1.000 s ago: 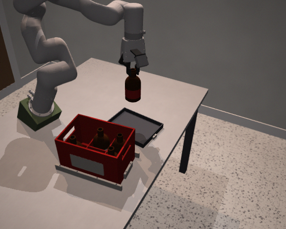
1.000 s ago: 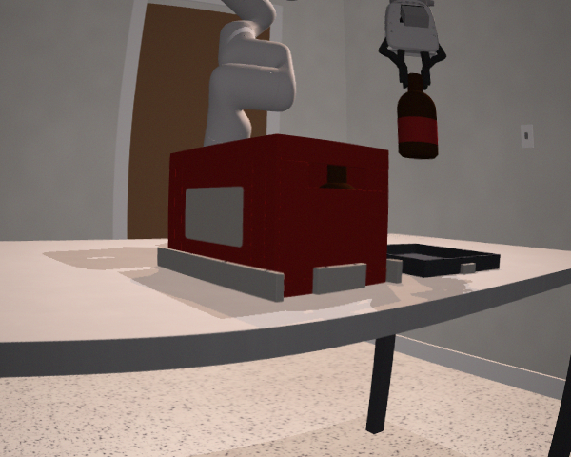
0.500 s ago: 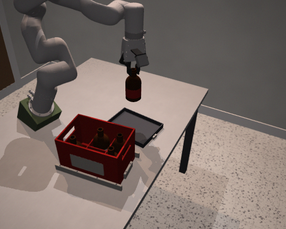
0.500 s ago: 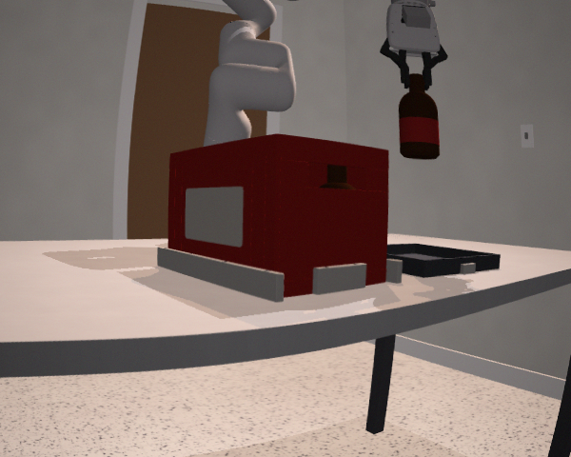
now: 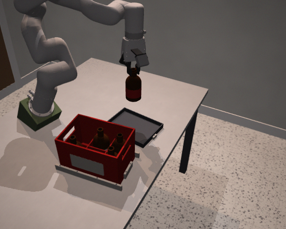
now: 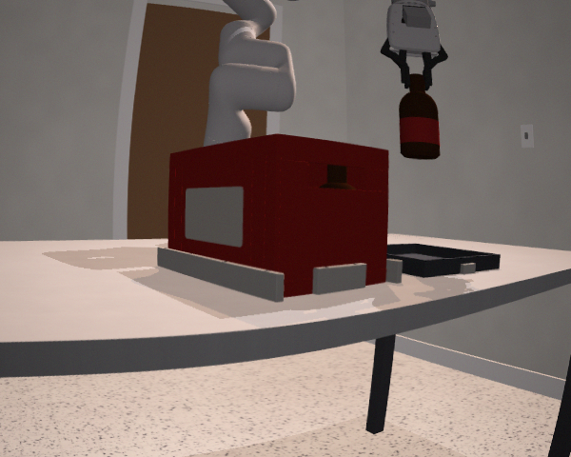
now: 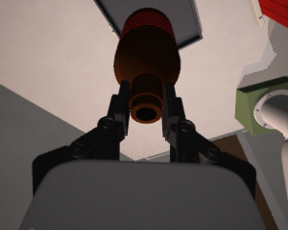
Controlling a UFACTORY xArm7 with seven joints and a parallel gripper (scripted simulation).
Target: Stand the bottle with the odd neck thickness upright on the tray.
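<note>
My hand is 32 cm above the black tray. The rest, counted from my hand: red crate: 4 cm behind, 29 cm to the right, 25 cm below.
</note>
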